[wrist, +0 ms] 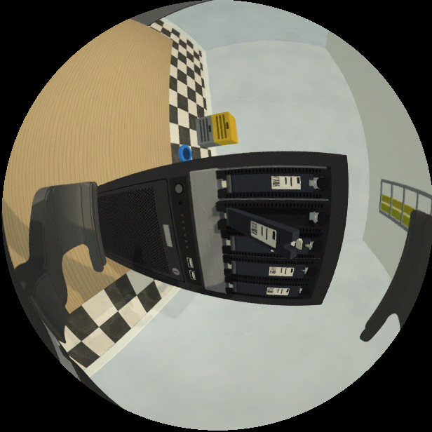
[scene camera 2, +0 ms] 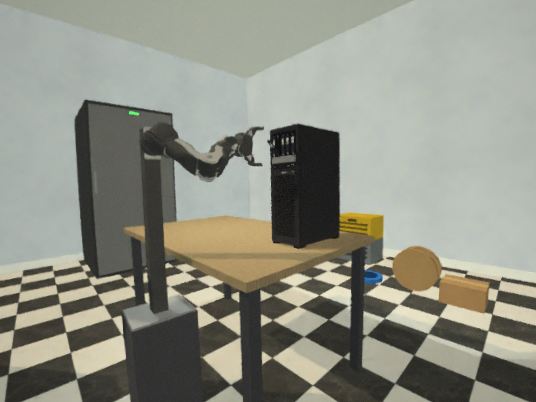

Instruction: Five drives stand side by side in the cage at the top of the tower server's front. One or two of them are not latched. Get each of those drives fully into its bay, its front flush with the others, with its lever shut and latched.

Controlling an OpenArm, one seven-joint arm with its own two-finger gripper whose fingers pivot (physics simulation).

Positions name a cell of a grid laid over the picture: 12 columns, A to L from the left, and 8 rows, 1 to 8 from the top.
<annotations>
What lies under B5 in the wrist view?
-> My gripper.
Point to a black tower server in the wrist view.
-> E5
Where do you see a drive lever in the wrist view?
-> H5
</annotations>
